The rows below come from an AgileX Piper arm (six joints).
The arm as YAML. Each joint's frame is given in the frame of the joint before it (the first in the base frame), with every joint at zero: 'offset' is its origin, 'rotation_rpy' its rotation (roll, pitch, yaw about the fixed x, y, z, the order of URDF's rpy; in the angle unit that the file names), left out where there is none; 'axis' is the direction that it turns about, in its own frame. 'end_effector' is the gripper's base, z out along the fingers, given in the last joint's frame.
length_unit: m
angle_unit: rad
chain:
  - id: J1
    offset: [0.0, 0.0, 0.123]
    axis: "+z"
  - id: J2
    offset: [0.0, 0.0, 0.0]
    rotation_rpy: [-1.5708, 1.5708, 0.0]
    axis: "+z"
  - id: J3
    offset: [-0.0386, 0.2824, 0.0]
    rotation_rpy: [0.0, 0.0, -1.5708]
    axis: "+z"
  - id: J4
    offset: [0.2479, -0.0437, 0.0]
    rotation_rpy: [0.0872, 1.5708, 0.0]
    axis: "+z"
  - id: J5
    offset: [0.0, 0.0, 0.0]
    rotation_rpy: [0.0, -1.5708, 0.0]
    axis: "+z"
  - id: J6
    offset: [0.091, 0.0, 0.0]
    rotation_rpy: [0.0, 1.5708, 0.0]
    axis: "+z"
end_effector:
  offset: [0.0, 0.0, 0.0]
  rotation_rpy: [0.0, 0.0, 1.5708]
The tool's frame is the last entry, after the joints.
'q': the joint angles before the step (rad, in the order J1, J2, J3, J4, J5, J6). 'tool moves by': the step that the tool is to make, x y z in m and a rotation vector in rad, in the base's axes. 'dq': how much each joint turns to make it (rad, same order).
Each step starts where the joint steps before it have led.
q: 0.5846, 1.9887, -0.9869, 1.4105, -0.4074, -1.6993
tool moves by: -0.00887, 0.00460, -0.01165, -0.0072, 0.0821, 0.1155
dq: -0.0006, 0.0085, 0.0222, -0.0020, 0.1063, -0.0720
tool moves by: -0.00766, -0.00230, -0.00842, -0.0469, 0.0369, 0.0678
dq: 0.0000, 0.0037, 0.0292, 0.0000, 0.0269, -0.0693
